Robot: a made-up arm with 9 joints.
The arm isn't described. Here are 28 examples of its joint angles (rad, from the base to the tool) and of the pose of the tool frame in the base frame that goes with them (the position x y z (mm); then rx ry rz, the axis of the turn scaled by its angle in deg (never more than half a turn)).
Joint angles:
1: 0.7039 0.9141 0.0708 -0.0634 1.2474 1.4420 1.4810 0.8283 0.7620
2: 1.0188 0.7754 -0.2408 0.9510 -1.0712 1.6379 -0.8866 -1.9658 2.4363
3: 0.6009 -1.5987 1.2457 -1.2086 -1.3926 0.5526 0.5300 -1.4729 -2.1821
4: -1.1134 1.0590 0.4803 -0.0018 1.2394 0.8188 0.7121 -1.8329 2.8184
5: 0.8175 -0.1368 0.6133 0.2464 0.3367 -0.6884 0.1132 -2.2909 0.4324
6: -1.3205 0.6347 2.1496 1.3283 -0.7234 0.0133 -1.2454 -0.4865 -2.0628
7: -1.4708 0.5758 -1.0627 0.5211 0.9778 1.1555 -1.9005 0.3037 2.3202
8: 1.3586 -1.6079 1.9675 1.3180 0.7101 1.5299 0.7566 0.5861 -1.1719
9: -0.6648 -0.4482 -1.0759 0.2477 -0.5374 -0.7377 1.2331 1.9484 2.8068
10: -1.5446 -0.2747 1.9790 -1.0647 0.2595 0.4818 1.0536 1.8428 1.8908
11: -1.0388 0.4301 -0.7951 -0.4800 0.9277 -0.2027 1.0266 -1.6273 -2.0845
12: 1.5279 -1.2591 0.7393 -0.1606 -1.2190 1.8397 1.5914 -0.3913 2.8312
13: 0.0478 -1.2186 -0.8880 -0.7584 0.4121 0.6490 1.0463 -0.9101 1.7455
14: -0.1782 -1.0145 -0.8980 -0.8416 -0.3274 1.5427 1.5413 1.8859 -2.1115
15: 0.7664 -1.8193 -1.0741 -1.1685 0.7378 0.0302 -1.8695 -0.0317 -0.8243
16: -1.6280 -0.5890 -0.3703 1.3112 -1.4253 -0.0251 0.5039 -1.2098 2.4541
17: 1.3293 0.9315 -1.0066 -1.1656 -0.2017 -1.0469 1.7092 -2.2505 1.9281
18: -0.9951 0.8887 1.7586 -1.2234 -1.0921 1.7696 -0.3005 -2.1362 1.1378
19: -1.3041 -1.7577 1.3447 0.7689 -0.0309 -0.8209 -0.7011 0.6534 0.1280
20: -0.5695 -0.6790 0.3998 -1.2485 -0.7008 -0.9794 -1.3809 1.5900 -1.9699
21: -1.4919 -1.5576 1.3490 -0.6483 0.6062 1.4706 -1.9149 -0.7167 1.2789
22: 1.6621 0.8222 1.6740 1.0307 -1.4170 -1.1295 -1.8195 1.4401 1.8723
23: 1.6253 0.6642 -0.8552 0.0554 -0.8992 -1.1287 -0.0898 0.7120 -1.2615
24: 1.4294 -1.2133 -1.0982 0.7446 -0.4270 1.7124 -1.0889 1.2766 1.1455
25: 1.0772 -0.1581 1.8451 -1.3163 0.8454 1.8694 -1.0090 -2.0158 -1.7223
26: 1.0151 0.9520 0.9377 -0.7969 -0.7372 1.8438 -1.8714 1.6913 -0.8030
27: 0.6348 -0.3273 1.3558 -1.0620 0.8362 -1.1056 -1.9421 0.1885 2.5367
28: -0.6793 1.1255 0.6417 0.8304 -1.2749 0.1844 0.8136 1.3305 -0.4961
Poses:
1: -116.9 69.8 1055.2 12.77 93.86 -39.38
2: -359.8 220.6 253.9 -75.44 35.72 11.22
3: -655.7 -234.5 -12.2 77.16 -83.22 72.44
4: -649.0 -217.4 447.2 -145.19 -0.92 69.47
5: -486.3 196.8 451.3 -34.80 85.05 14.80
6: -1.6 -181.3 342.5 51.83 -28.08 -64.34
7: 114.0 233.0 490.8 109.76 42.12 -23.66
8: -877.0 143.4 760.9 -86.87 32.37 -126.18
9: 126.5 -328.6 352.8 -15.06 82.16 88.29
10: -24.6 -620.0 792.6 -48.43 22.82 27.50
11: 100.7 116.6 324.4 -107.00 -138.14 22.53
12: -317.8 -560.7 783.2 -115.30 -12.39 -115.88
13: -552.4 -53.4 534.0 -48.47 38.77 61.68
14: -436.2 -271.8 620.5 -70.89 9.25 -51.54
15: -388.5 -112.4 781.3 86.12 63.93 -97.39
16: 503.8 -114.8 629.6 33.85 49.24 -88.12
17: -151.1 -84.1 330.6 -76.56 39.96 -94.22
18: -407.7 382.5 1148.5 52.58 -119.94 -14.60
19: -89.4 231.6 404.0 104.34 47.31 -102.88
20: -279.6 -73.8 204.2 126.76 -30.25 -15.55
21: 723.3 -326.4 749.1 -17.09 42.29 -59.48
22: -133.0 -391.7 418.3 -1.61 110.54 59.52
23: 36.9 -294.7 558.7 4.20 -155.77 -62.17
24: -19.4 84.7 136.4 -106.08 47.85 96.33
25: 208.4 -18.7 49.9 -51.73 -80.42 24.48
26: 497.5 431.6 752.5 -100.39 67.18 4.87
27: -248.2 -660.0 849.1 -39.36 -51.26 -101.96
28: -209.2 -214.6 578.4 -1.13 -22.21 41.97
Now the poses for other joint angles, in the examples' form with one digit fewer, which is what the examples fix.
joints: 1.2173 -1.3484 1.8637 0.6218 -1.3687 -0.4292 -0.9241 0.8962 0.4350
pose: -546 220 544 -143.5 9.7 -91.3
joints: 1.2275 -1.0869 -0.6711 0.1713 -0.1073 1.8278 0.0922 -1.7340 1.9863
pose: 110 -36 876 67.8 122.6 63.0
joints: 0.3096 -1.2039 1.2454 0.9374 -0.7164 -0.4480 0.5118 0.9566 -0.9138
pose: -209 135 256 50.4 -49.3 118.3
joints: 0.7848 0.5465 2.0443 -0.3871 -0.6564 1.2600 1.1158 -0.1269 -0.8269
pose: 416 -329 870 -105.9 -117.4 -16.3
